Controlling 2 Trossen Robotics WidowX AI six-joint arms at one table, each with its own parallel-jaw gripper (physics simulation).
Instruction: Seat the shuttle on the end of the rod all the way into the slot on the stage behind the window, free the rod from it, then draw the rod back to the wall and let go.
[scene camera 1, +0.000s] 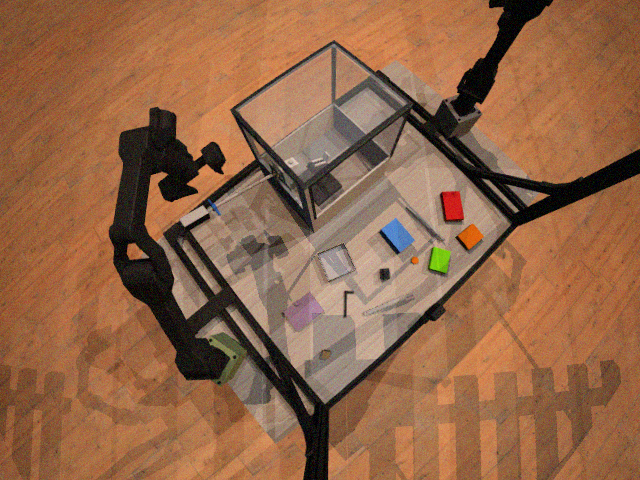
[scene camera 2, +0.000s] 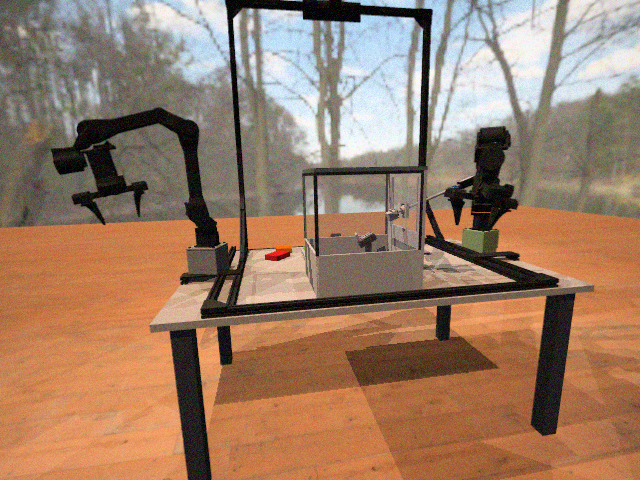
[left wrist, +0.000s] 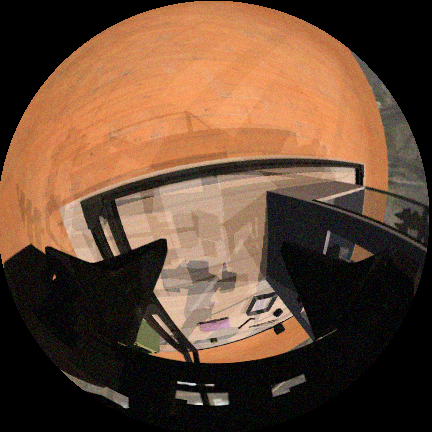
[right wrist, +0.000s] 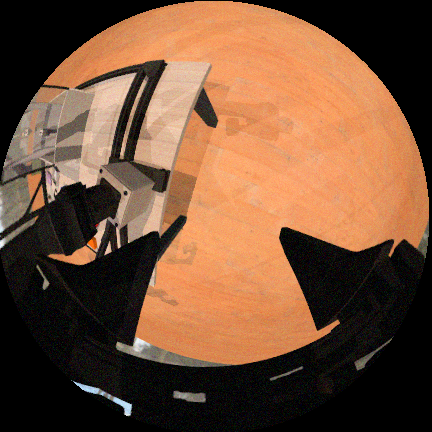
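Where they show: left gripper, fingertip midpoint: (scene camera 1: 210, 182) (scene camera 2: 472, 228) (left wrist: 226, 246); right gripper, fingertip midpoint: (scene camera 2: 122, 220) (left wrist: 393, 218) (right wrist: 221, 235); left arm's base at its link origin: (scene camera 1: 215, 361) (scene camera 2: 480, 229) (left wrist: 137, 348); right arm's base at its link origin: (scene camera 1: 462, 106) (scene camera 2: 207, 245) (right wrist: 107, 197).
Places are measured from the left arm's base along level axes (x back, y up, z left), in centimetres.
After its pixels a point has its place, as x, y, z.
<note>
The rod (scene camera 1: 242, 189) @(-41.8, 16.6, 11.7) (scene camera 2: 437, 194) @(-40.5, 16.8, 12.4) runs through the window wall of the clear-topped box (scene camera 1: 311, 219) @(-46.3, 4.1, -3.4) (scene camera 2: 369, 272) @(-69.7, -3.2, 15.9). Its white handle (scene camera 1: 194, 217) @(-30.4, 21.6, 14.9) and blue collar (scene camera 1: 213, 207) @(-34.5, 19.5, 13.6) (scene camera 2: 454, 187) @(-35.1, 18.9, 14.3) are outside. A small pale piece (scene camera 1: 292, 162) @(-54.9, 12.7, 6.7) (scene camera 2: 392, 213) @(-55.4, 11.5, 8.4), seemingly the shuttle, is inside near the window, at the rod's inner end. The stage (scene camera 2: 366, 237) is a tilted grey block deeper inside, apart from it; its slot cannot be made out. My left gripper (scene camera 1: 207, 181) @(-40.9, 7.8, 26.0) (scene camera 2: 474, 225) @(-40.9, 7.8, 26.0) (left wrist: 226, 246) @(-40.9, 7.8, 26.0) is open and empty near the rod's outer part. My right gripper (scene camera 2: 121, 219) @(-129.1, 11.8, -25.7) (right wrist: 221, 235) @(-129.1, 11.8, -25.7) is open and empty, beyond the table's edge.
Red (scene camera 1: 452, 205) @(-76.0, -7.6, -38.0), blue (scene camera 1: 397, 235) @(-57.2, -5.6, -26.4), orange (scene camera 1: 470, 236) @(-69.5, -7.6, -47.4) and green (scene camera 1: 439, 259) @(-57.7, -7.6, -41.5) blocks lie on the table. A framed tray (scene camera 1: 321, 272) @(-37.0, -7.7, -12.6), a purple piece (scene camera 1: 304, 311) @(-23.7, -8.8, -13.4), a black cube (scene camera 1: 384, 273) @(-45.3, -7.3, -28.5) and a hex key (scene camera 1: 345, 304) @(-31.6, -9.2, -22.9) lie nearer the middle. Black rails border the table.
</note>
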